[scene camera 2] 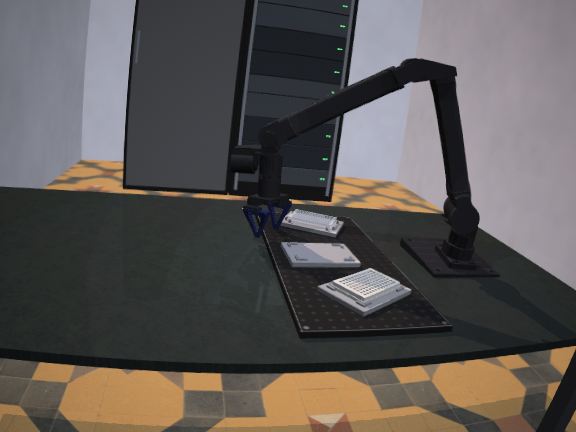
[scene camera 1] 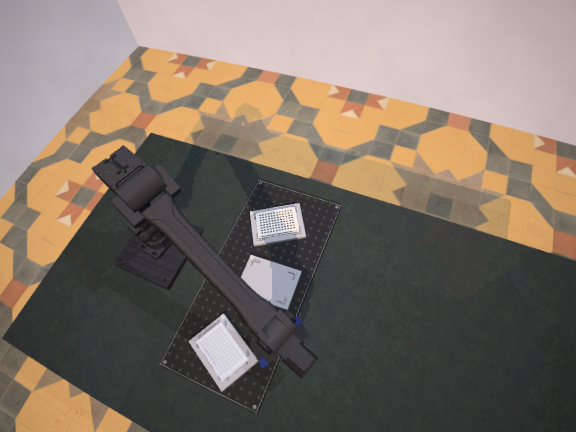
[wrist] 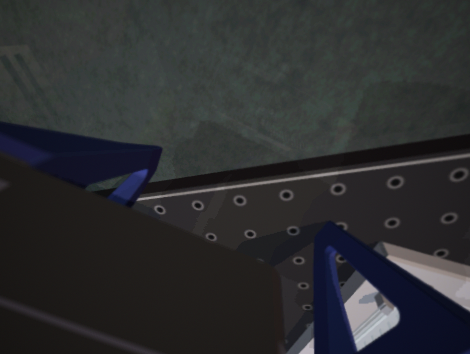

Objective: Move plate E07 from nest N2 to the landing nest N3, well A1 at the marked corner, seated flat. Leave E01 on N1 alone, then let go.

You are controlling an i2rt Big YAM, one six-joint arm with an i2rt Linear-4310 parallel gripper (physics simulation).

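Observation:
My gripper point(scene camera 1: 280, 342) point(scene camera 2: 267, 231) point(wrist: 243, 195) is open and empty, above the outer long edge of the perforated board, beside the clear plate's nest. A clear, whitish plate point(scene camera 1: 222, 350) point(scene camera 2: 312, 218) lies apparently flat on one end nest point(scene camera 1: 196, 342) point(scene camera 2: 332, 233) point(wrist: 425, 275); in the wrist view a finger partly covers them. An opaque white plate point(scene camera 1: 277, 222) point(scene camera 2: 367, 283) lies on the nest point(scene camera 1: 253, 230) point(scene camera 2: 364, 310) at the other end. The middle nest point(scene camera 1: 282, 282) point(scene camera 2: 320, 255) holds no plate. Plate and nest labels and well A1 cannot be read.
The perforated black board point(scene camera 1: 315, 215) point(scene camera 2: 310, 320) point(wrist: 360, 205) carries all three nests on the dark table point(scene camera 1: 425, 310) point(scene camera 2: 150, 280). In scene camera 1, the forearm crosses above the board and hides part of the middle nest. A server cabinet point(scene camera 2: 182, 100) stands behind the table.

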